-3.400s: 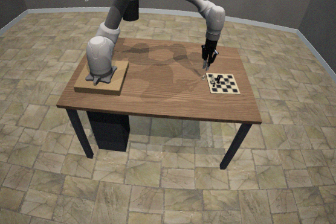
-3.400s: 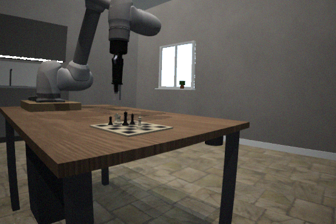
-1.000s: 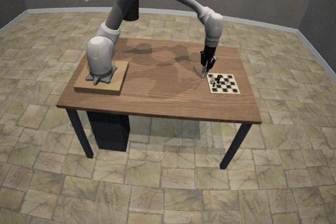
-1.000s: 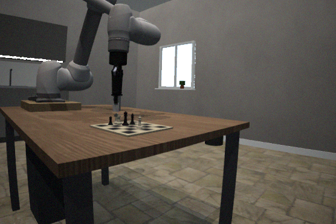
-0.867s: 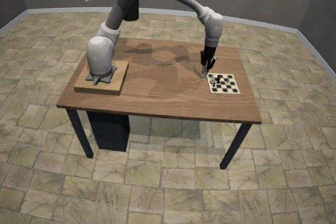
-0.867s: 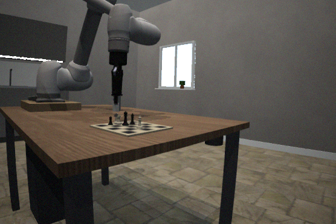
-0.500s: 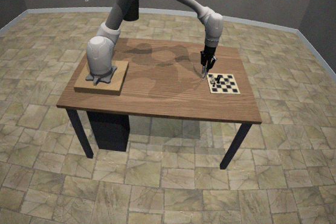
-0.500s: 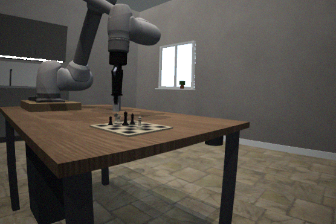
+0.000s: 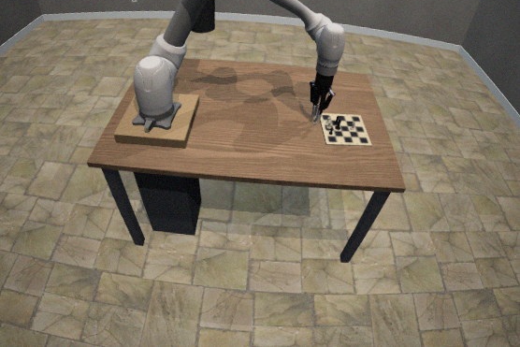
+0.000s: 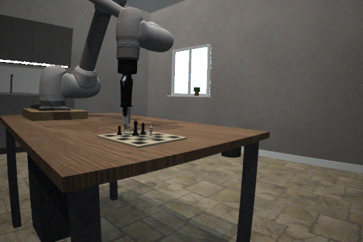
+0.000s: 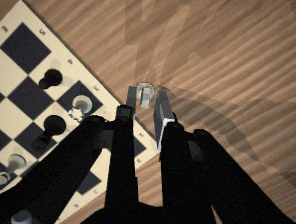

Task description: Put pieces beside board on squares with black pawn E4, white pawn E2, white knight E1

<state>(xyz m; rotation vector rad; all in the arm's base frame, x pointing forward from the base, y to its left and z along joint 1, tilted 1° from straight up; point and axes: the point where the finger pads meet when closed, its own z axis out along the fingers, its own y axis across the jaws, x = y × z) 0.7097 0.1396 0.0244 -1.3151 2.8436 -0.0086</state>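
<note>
Right now my hand is 50 mm above the white knight. Round my hand: white pawn: 60 mm ahead, 10 mm to the left, 50 mm below; then black pawn: 70 mm ahead, 70 mm to the right, 50 mm below; then chessboard: 140 mm ahead, 20 mm to the right, 60 mm below.
</note>
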